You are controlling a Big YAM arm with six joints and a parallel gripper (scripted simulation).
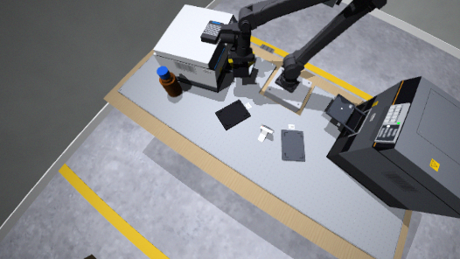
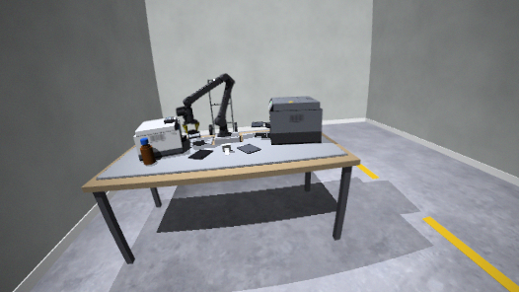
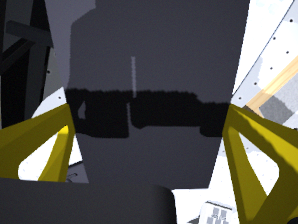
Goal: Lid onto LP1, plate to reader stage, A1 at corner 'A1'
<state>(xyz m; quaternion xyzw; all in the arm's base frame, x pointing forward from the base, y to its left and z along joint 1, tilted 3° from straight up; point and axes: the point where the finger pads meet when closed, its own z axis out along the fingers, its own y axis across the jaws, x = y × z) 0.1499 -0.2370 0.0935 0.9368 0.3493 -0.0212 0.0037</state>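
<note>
Right now the black bench pad is 20 cm ahead of my hand, 12 cm below it and 11 cm to the left of it. Also, from my hand: white well plate 6 cm behind, 4 cm below, 1 cm to the right; brown capped bottle 29 cm ahead, 26 cm to the right, 2 cm below; glossy lid right at my hand.
</note>
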